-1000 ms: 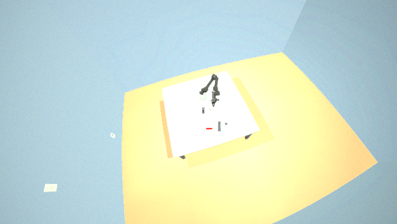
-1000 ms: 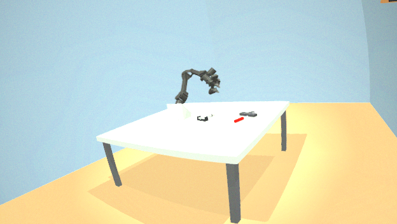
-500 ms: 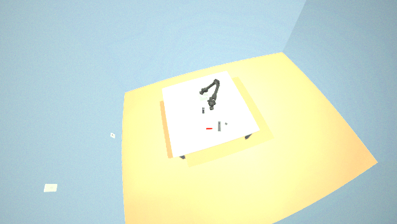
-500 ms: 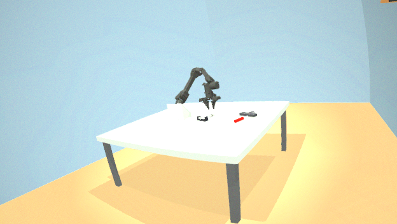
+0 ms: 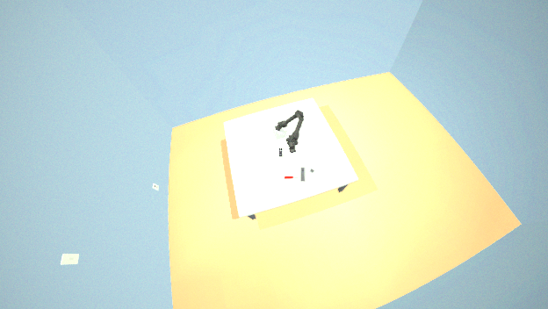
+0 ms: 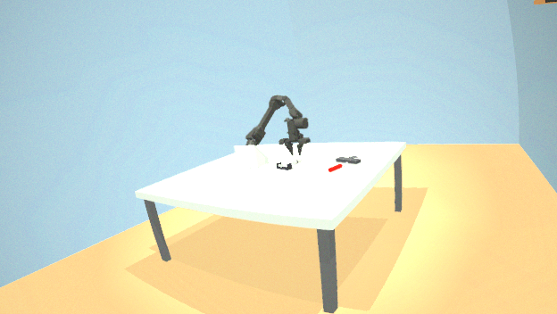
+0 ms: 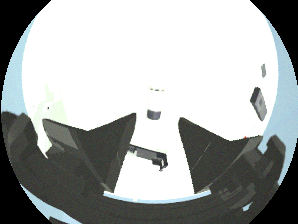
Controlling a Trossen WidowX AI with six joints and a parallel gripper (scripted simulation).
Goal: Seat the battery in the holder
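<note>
My gripper tip is 40 mm above the battery.
</note>
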